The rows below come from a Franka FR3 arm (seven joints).
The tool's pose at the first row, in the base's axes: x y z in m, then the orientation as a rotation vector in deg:
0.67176 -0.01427 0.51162 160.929 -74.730 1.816
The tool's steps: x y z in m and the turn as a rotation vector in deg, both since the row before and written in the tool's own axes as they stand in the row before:
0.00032 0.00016 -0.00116 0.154 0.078 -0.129
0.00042 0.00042 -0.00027 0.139 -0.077 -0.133
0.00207 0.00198 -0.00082 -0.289 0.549 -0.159
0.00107 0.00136 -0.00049 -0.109 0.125 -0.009
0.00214 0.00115 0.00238 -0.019 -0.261 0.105
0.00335 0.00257 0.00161 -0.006 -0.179 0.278
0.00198 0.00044 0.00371 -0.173 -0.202 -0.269
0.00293 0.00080 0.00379 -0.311 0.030 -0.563
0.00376 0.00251 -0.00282 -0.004 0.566 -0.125
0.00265 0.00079 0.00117 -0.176 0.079 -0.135
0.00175 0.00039 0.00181 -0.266 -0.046 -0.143
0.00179 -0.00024 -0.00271 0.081 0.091 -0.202
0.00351 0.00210 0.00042 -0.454 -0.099 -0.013
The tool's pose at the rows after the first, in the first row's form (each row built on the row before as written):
0.67184 -0.01456 0.51280 161.109 -74.586 2.023
0.67179 -0.01514 0.51310 161.339 -74.463 2.003
0.67162 -0.01796 0.51405 160.988 -74.027 2.576
0.67128 -0.01963 0.51463 160.855 -73.951 2.679
0.67181 -0.02214 0.51240 160.874 -74.147 2.306
0.67204 -0.02644 0.51103 160.761 -74.574 2.062
0.67299 -0.02843 0.50742 160.867 -74.177 1.655
0.67427 -0.03137 0.50378 160.954 -73.269 1.472
0.67487 -0.03569 0.50685 160.816 -72.974 2.256
0.67602 -0.03827 0.50584 160.723 -72.708 2.246
0.67688 -0.03996 0.50414 160.606 -72.427 2.003
0.67826 -0.04095 0.50692 160.765 -72.151 2.172
0.67902 -0.04499 0.50678 160.428 -72.001 1.743

